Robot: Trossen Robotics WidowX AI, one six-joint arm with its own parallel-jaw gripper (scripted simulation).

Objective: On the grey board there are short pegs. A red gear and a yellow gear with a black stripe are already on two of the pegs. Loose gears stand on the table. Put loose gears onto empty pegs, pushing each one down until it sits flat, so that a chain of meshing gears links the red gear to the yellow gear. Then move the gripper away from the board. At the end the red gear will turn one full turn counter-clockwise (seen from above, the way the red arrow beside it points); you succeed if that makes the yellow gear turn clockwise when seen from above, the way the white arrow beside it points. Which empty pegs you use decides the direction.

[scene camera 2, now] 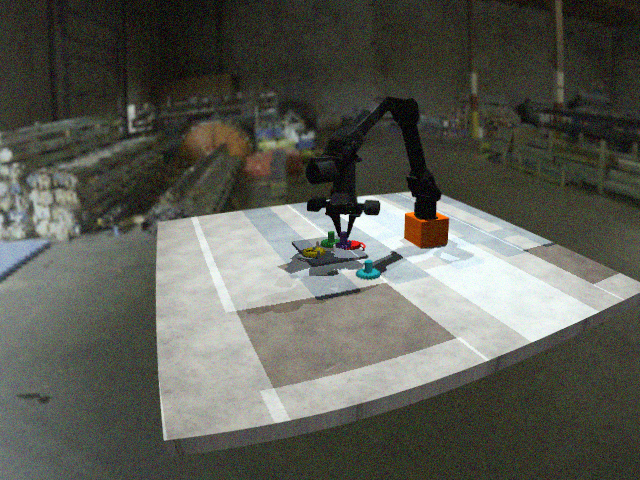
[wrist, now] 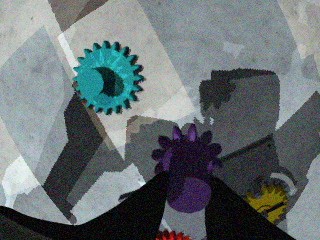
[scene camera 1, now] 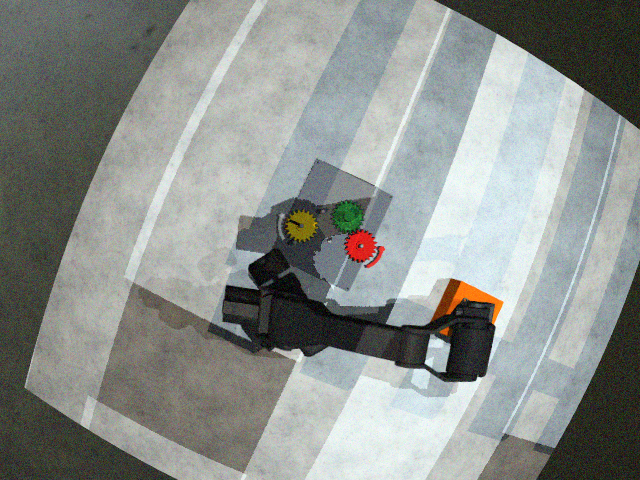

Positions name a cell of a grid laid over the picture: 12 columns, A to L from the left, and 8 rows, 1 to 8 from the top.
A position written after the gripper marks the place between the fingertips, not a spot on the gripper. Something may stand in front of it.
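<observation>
There's a green gear (scene camera 1: G4) here, along with a red gear (scene camera 1: G4) and a yellow gear (scene camera 1: F4). The wrist view shows the yellow gear (wrist: K7) too, but the green gear is out of frame in the wrist view. As for the gripper (scene camera 1: F5), it holds a purple gear. You'd also find the gripper (scene camera 2: G4) in that view, and the wrist view shows the gripper (wrist: H7) as well.
</observation>
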